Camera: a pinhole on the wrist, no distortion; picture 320 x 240 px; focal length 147.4 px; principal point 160.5 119.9 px. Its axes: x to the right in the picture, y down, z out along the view. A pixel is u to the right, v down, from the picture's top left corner.
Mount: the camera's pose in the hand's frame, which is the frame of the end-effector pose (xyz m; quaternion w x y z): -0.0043 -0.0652 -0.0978 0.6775 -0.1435 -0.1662 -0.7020
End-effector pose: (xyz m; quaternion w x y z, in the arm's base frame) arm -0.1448 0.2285 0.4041 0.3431 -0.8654 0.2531 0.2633
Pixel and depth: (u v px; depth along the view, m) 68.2 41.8 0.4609
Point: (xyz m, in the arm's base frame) -0.6257 0.1733 0.2595
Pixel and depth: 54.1 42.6 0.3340
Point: -0.4872 0.1517 0.3184
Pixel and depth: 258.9 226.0 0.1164
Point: -0.0489 0.2973 0.3709
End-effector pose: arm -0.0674 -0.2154 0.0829 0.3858 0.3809 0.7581 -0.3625
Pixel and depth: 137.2 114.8 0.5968
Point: 0.3072 -0.4403 -0.1333
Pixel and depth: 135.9 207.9 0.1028
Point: -0.0995 -0.1939 0.0415
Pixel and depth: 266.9 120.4 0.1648
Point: -0.1184 -0.3508 0.0750
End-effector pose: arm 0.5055 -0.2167 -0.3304 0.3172 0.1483 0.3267 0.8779
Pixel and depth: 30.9 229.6 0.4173
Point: 0.1330 -0.2042 0.0776
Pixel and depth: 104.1 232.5 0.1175
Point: 0.4277 -0.1787 -0.3158
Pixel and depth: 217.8 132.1 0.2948
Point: 0.6212 -0.0811 -0.1967
